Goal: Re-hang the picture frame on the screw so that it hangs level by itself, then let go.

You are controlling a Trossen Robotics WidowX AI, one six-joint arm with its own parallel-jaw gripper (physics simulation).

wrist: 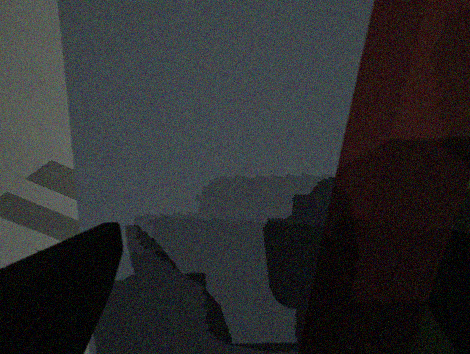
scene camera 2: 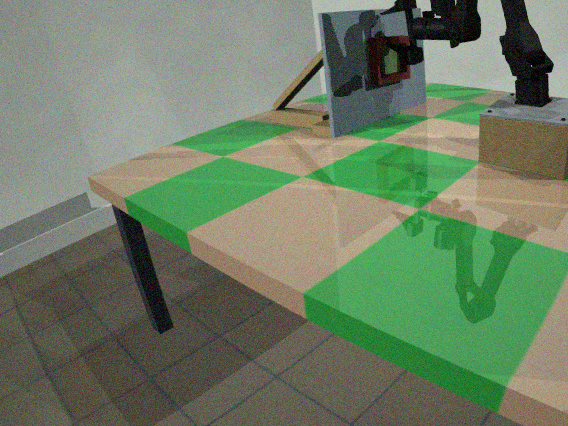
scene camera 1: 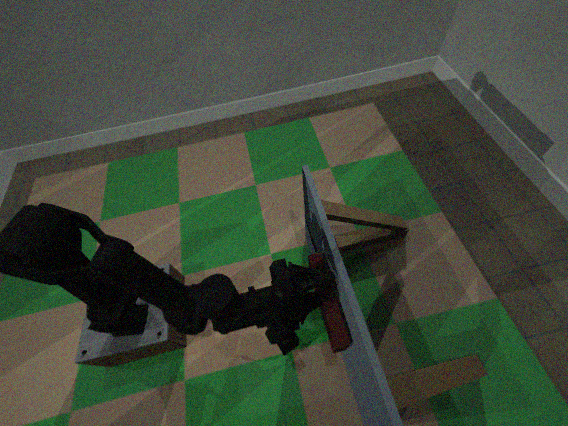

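Where they show: gripper, between the fingertips: (wrist: 259,233) (scene camera 2: 383,29) (scene camera 1: 333,286); arm's base, origin of its link: (scene camera 2: 533,101) (scene camera 1: 131,320).
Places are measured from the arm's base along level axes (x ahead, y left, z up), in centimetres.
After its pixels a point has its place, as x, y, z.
Note:
A dark red picture frame (scene camera 1: 336,314) {44.2, -6.1, 11.7} (scene camera 2: 379,63) {41.1, 4.6, 5.1} (wrist: 382,84) {43.6, -6.8, 11.6} with a green picture lies flat against the upright grey board (scene camera 1: 363,368) {46.8, -14.7, 12.1} (scene camera 2: 367,107) {43.7, 7.7, -6.6} (wrist: 209,105) {45.6, -5.4, 15.6}. In the scene camera 2 view it sits about level. The screw is hidden behind it. My gripper (scene camera 1: 324,282) {44.3, -1.8, 13.8} (scene camera 2: 412,41) is open, with nothing between the fingers, close at the frame's right edge. In the wrist view one black finger (wrist: 82,284) {41.8, -2.0, 18.2} shows at the lower left, with the frame off to the right.
Wooden braces (scene camera 1: 367,219) {56.4, 16.3, 3.7} (scene camera 2: 299,82) {56.5, 19.5, 1.2} prop the board from behind, and another wooden foot (scene camera 1: 436,378) {60.0, -16.8, 4.4} lies nearer. The arm's base block (scene camera 1: 122,338) {-1.0, -3.7, 0.3} (scene camera 2: 489,135) {3.9, 13.2, -5.4} stands on the checkered table (scene camera 1: 219,228) {15.8, 27.6, -11.2} (scene camera 2: 261,220) {18.2, 58.3, -11.3}. The table's front edge drops to a tiled floor (scene camera 2: 240,372).

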